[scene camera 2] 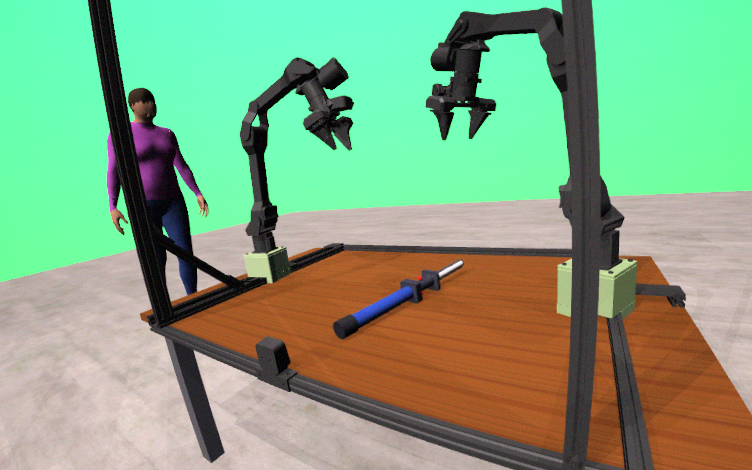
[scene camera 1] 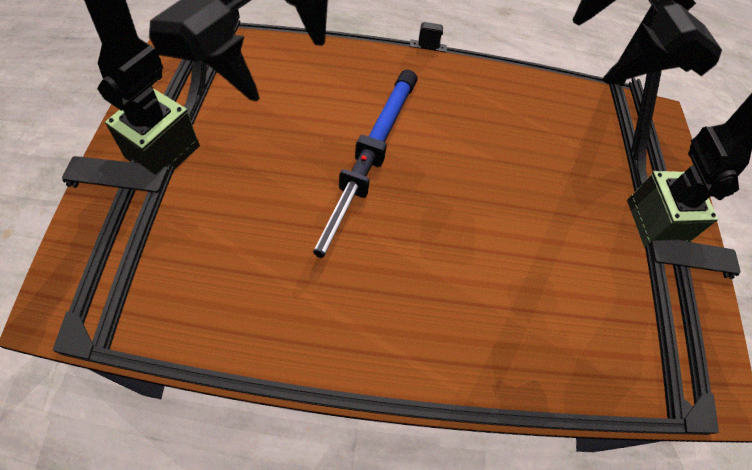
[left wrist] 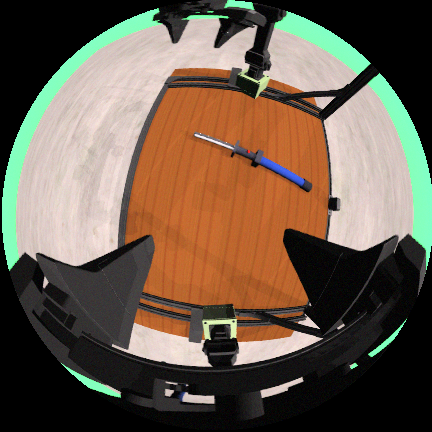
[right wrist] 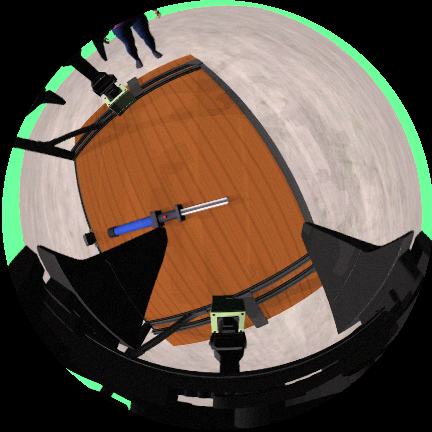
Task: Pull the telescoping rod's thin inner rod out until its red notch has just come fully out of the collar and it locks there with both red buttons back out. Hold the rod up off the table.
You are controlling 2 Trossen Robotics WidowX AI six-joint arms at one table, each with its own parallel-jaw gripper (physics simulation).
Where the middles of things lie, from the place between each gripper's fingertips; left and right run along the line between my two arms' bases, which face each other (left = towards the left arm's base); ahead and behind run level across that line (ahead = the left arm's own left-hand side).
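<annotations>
The thin silver inner rod (scene camera 1: pixel 327 236) is 350 mm below my left hand, 220 mm to the right of it and 90 mm behind it. Counted from that same left hand, the telescoping rod (scene camera 1: pixel 373 147) is also 350 mm below, while it is 210 mm to the right and 100 mm behind.
For my right hand, I find the telescoping rod 33 cm below it, 8 cm to the left of it and 19 cm behind it. My right gripper itself is 33 cm above the thin silver inner rod, 7 cm to the right of it and 18 cm past it.
</annotations>
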